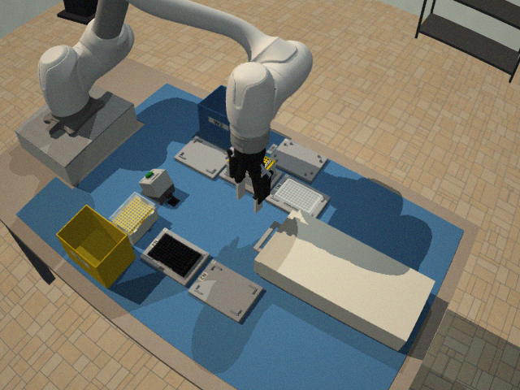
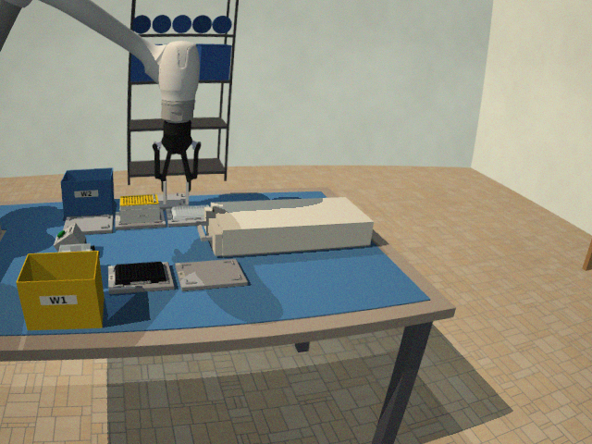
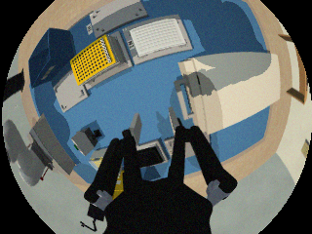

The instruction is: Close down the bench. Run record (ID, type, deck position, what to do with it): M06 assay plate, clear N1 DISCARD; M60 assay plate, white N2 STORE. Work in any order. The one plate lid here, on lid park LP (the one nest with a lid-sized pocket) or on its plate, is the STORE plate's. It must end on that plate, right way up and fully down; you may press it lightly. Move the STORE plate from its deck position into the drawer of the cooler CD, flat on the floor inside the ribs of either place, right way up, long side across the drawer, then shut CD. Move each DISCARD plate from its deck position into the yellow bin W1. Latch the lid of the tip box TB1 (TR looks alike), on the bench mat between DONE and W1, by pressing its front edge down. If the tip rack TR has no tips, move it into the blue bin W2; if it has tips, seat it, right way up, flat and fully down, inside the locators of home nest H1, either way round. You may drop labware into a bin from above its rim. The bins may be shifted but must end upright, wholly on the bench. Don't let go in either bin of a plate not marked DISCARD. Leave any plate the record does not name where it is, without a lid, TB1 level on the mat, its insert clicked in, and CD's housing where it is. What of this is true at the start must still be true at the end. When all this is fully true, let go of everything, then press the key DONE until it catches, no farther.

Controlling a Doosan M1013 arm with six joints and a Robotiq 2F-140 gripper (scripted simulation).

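The clear plate lies 170 mm to the left of my hand, 130 mm below it and 70 mm ahead of it. The rest, counted from my hand: tip rack TR (170 mm to the left, 110 mm behind, 100 mm below); drawer (220 mm ahead, 130 mm below, 30 mm to the right); nest N2 (210 mm to the right, 140 mm below, 50 mm ahead).
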